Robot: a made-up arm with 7 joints. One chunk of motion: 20 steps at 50 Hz.
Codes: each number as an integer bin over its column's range. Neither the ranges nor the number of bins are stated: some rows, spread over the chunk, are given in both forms.
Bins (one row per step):
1: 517 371 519 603 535 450 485
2: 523 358 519 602 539 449 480
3: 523 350 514 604 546 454 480
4: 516 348 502 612 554 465 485
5: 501 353 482 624 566 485 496
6: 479 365 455 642 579 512 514
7: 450 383 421 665 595 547 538
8: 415 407 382 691 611 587 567
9: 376 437 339 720 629 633 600
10: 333 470 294 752 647 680 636
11: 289 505 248 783 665 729 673
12: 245 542 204 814 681 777 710
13: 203 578 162 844 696 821 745
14: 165 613 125 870 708 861 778
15: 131 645 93 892 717 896 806
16: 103 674 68 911 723 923 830
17: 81 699 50 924 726 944 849
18: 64 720 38 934 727 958 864
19: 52 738 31 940 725 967 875
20: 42 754 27 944 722 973 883
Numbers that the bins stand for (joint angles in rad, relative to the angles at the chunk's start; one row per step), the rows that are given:
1: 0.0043 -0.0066 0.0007 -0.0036 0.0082 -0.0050 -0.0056
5: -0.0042 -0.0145 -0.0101 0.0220 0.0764 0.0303 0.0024
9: -0.0705 0.0225 -0.0516 0.1393 0.2152 0.1800 0.0784
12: -0.1400 0.0687 -0.0908 0.2541 0.3297 0.3256 0.1588
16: -0.2154 0.1269 -0.1303 0.3725 0.4222 0.4732 0.2465
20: -0.2477 0.1621 -0.1422 0.4128 0.4200 0.5237 0.2852
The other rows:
2: 0.0075 -0.0123 0.0007 -0.0048 0.0170 -0.0061 -0.0092
3: 0.0075 -0.0158 -0.0008 -0.0024 0.0324 -0.0010 -0.0092
4: 0.0038 -0.0167 -0.0043 0.0074 0.0500 0.0101 -0.0056
6: -0.0159 -0.0092 -0.0179 0.0440 0.1051 0.0576 0.0156
7: -0.0313 -0.0013 -0.0278 0.0721 0.1403 0.0930 0.0331
8: -0.0498 0.0093 -0.0391 0.1039 0.1755 0.1335 0.0543
10: -0.0933 0.0370 -0.0647 0.1784 0.2548 0.2275 0.1047
11: -0.1167 0.0524 -0.0780 0.2162 0.2945 0.2770 0.1318
13: -0.1623 0.0846 -0.1030 0.2907 0.3627 0.3700 0.1844
14: -0.1825 0.1000 -0.1137 0.3225 0.3892 0.4105 0.2085
15: -0.2005 0.1141 -0.1230 0.3493 0.4090 0.4459 0.2290
17: -0.2270 0.1379 -0.1355 0.3884 0.4288 0.4944 0.2604
18: -0.2360 0.1471 -0.1390 0.4006 0.4310 0.5085 0.2714
19: -0.2424 0.1550 -0.1410 0.4079 0.4266 0.5176 0.2794

